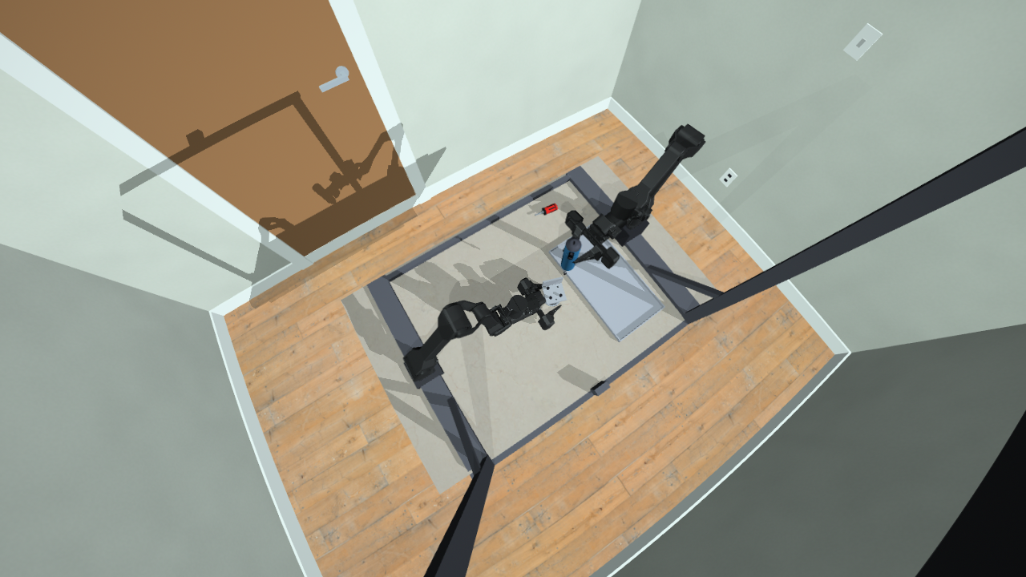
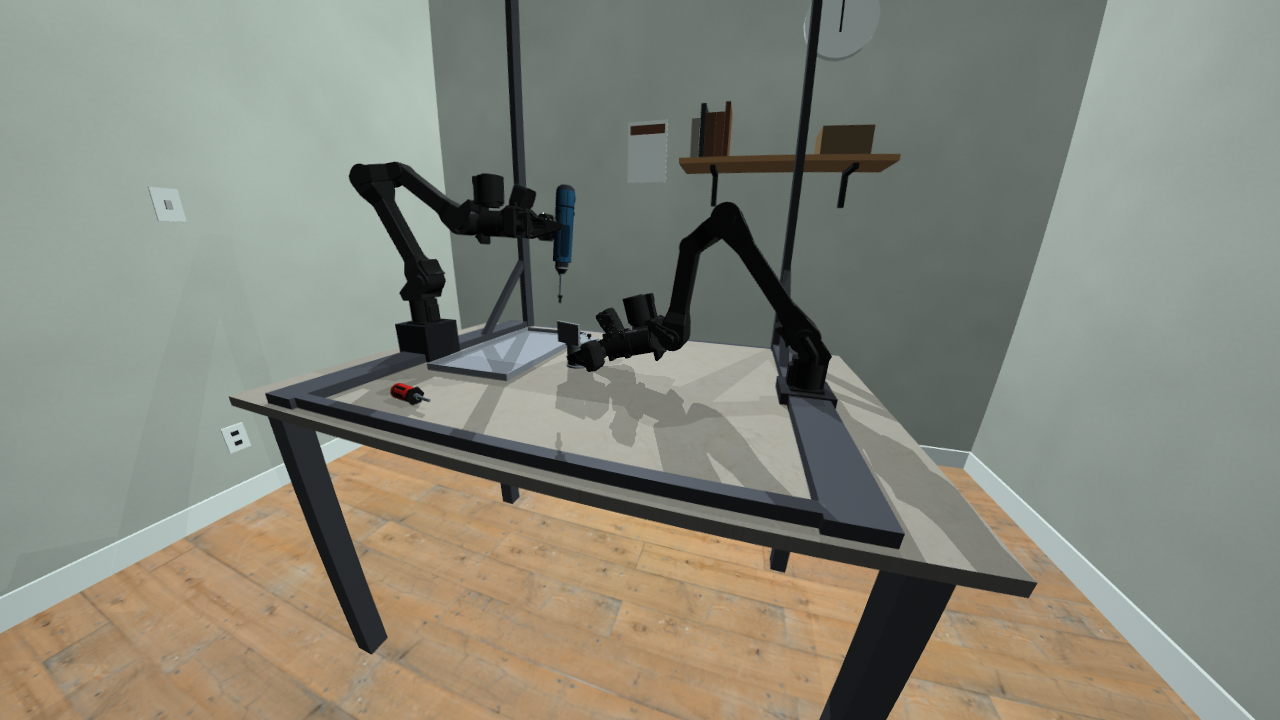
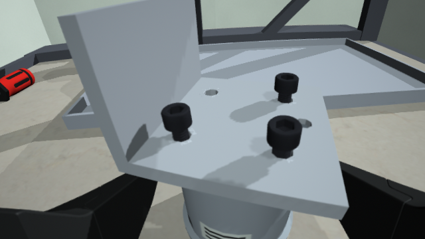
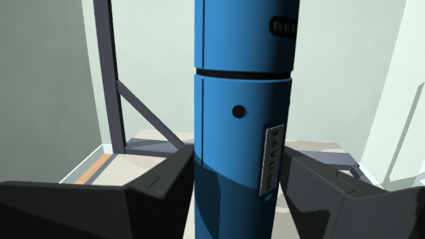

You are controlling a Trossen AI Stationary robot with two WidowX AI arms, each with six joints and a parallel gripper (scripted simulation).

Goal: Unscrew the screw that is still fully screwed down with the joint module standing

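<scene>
Right now my left hand is 30 mm to the left of the grey joint module and 10 mm above it. Round my left hand: grey l-shaped bracket: 30 mm to the right, 30 mm above; shallow grey tray: 230 mm to the right, 60 mm behind, 30 mm below; black screw: 120 mm above, 70 mm to the right, 10 mm ahead.
</scene>
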